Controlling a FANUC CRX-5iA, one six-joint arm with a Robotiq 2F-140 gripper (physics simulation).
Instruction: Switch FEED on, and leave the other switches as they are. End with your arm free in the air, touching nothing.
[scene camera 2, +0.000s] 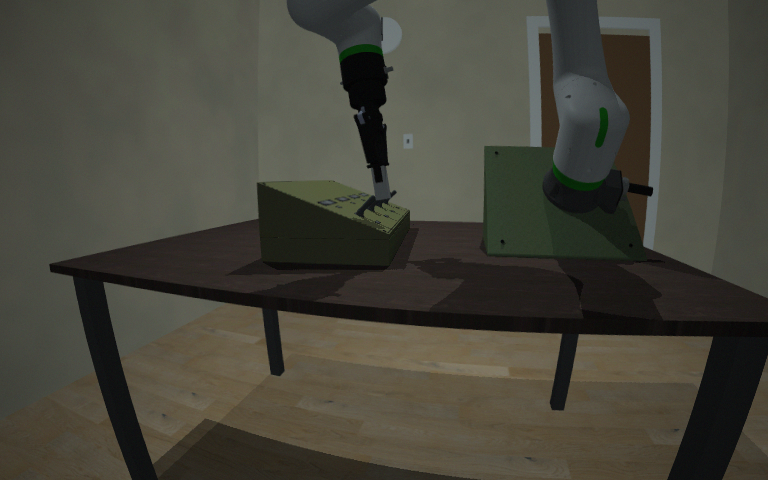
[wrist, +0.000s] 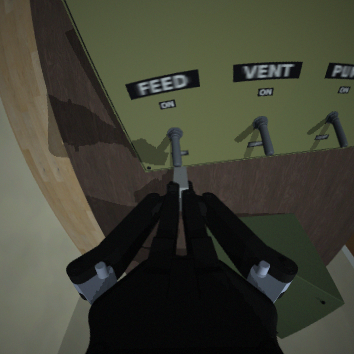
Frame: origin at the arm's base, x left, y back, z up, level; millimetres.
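Where they show: gripper, fingertip midpoint: (scene camera 2: 383, 199) (wrist: 179, 175); arm's base, link origin: (scene camera 2: 572, 189).
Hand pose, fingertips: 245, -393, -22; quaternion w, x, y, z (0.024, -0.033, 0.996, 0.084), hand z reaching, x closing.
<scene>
Things, the pixels of their top centre, and the offset from my fingertips, as dx, dy, dz. "spot": a spot on its surface instead. Level surfaces: height alone.
- FEED switch, top centre: (wrist: 174, 155) (scene camera 2: 366, 195) +8, -33, +8
- FEED label, top centre: (wrist: 161, 84) +27, -113, -2
- mark, surface spot: (wrist: 167, 104) spot: +21, -90, -15
- VENT switch, top centre: (wrist: 271, 143) -109, -61, +8
- PUMP switch, top centre: (wrist: 348, 135) -225, -89, +8
- dark table, surface height: dz -119
The olive sloped panel box (scene camera 2: 317, 223) (wrist: 215, 40) stands on the table. In the wrist view the FEED switch (wrist: 176, 149) is the leftmost lever, under the FEED label (wrist: 162, 84) and its ON mark (wrist: 167, 104). Its free end points down, away from ON. The VENT switch (wrist: 265, 136) and the PUMP switch (wrist: 338, 130) also point down, away from ON. My gripper (scene camera 2: 382, 199) (wrist: 179, 175) is shut and empty. Its fingertips are right at the free end of the FEED lever; whether they touch it I cannot tell.
A green sloped box (scene camera 2: 512, 198) (wrist: 280, 240) stands on the dark table (scene camera 2: 186, 266) (wrist: 210, 187), to the right in the scene view. A white arm section (scene camera 2: 586, 130) hangs in front of it. More levers stand beside the gripper on the panel.
</scene>
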